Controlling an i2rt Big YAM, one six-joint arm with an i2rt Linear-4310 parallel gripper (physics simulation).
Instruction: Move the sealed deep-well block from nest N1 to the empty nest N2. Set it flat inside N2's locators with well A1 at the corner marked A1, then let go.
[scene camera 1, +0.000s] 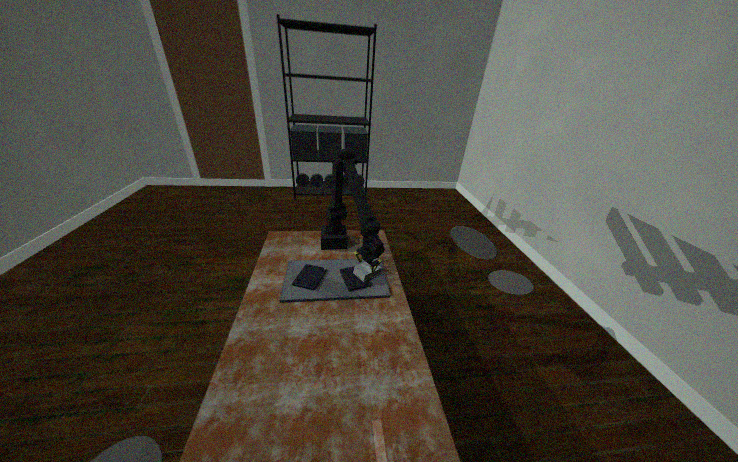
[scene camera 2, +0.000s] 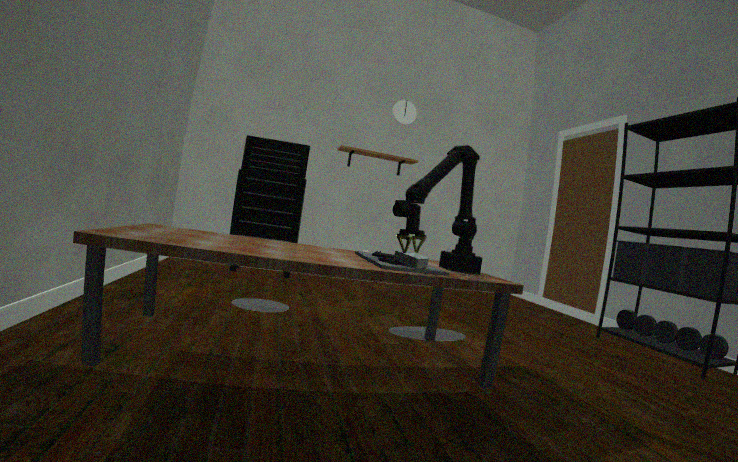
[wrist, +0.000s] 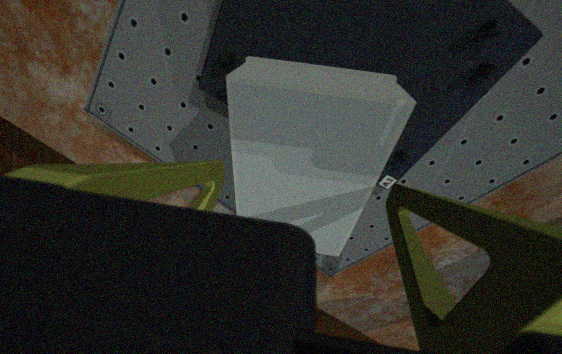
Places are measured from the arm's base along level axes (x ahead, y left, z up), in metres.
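Where they show: gripper, between the fingertips: (scene camera 1: 366, 267) (scene camera 2: 410, 252) (wrist: 304, 182); arm's base, origin of its link: (scene camera 1: 335, 230) (scene camera 2: 463, 254).
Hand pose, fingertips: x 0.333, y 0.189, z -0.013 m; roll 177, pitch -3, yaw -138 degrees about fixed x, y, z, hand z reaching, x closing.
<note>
Each offset is from my fingertips to the top centre of the thing. "spot": to the spot under its first point. Level surfaces: height alone.
The white sealed block {0.005 m back, 0.007 m left, 0.005 m up} (scene camera 1: 363, 270) (scene camera 2: 412, 260) (wrist: 305, 125) lies on the right-hand dark nest {0.024 m ahead, 0.059 m right, 0.035 m down} (scene camera 1: 351, 278) (wrist: 360, 35) in scene camera 1. It is turned askew to the nest, reaches past its edge and looks tilted. A small white tag {spot: 0.064 m back, 0.032 m right, 0.045 m down} (wrist: 387, 181), blurred, sits by a nest corner. The other dark nest {0.025 m ahead, 0.293 m right, 0.035 m down} (scene camera 1: 309, 276) is bare. Nest numbers cannot be read. My gripper (scene camera 1: 368, 258) (scene camera 2: 410, 250) (wrist: 304, 182) is open, its yellow-green fingers standing apart on either side of the block in the wrist view. A dark gripper part hides the block's lower left.
Both nests stand on a grey perforated board {0.016 m ahead, 0.158 m right, 0.056 m down} (scene camera 1: 336, 295) (wrist: 145, 90) on the rust-patterned table {0.070 m down} (scene camera 1: 326, 381) (scene camera 2: 217, 246). The arm's base (scene camera 1: 334, 241) (scene camera 2: 460, 262) stands behind the board in scene camera 1. A black shelf rack (scene camera 1: 326, 118) stands by the far wall.
</note>
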